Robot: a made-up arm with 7 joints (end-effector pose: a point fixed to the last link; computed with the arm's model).
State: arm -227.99 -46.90 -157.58 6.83 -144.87 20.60 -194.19
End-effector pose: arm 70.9 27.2 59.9 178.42 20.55 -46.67
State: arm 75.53 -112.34 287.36 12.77 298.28 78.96 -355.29
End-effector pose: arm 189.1 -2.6 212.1 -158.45 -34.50 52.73
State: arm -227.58 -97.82 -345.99 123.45 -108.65 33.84 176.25
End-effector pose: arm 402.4 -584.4 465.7 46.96 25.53 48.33
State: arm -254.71 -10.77 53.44 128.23 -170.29 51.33 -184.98
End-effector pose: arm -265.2 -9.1 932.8 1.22 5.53 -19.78
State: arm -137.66 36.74 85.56 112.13 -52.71 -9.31 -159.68
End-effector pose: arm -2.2 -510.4 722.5 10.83 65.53 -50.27
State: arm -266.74 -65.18 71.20 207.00 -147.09 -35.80 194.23
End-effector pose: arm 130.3 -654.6 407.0 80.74 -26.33 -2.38
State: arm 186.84 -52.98 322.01 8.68 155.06 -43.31 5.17
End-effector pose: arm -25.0 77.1 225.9 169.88 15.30 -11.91
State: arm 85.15 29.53 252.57 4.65 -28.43 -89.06 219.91
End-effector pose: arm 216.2 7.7 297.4 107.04 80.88 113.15
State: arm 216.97 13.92 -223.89 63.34 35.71 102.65 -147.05
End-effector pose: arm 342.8 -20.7 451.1 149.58 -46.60 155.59
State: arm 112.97 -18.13 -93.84 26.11 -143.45 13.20 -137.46
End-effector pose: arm 239.9 118.0 186.5 -144.27 4.98 -66.07
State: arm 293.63 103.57 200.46 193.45 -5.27 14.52 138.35
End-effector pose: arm 330.2 -608.5 -138.0 116.09 -61.38 1.27
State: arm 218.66 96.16 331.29 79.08 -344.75 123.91 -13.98
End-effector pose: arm -270.4 -19.0 -164.5 32.37 46.75 39.40
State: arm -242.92 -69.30 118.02 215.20 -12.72 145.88 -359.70
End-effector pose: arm 332.5 -448.4 489.9 117.26 -19.49 -86.98
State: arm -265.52 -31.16 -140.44 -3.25 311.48 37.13 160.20
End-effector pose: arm 59.8 -5.4 85.0 132.00 -18.77 -136.96
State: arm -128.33 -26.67 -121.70 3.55 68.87 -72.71 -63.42
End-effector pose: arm 37.1 199.8 182.5 134.82 -17.71 112.38
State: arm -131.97 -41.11 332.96 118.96 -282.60 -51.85 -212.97
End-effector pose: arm -4.7 329.6 792.9 65.00 -26.90 -135.79
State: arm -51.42 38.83 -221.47 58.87 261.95 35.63 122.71
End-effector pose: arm 139.7 306.3 566.4 -103.11 -43.03 -21.43
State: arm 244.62 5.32 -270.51 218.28 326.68 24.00 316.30
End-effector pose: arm -299.7 95.7 840.9 -22.48 -12.18 83.05
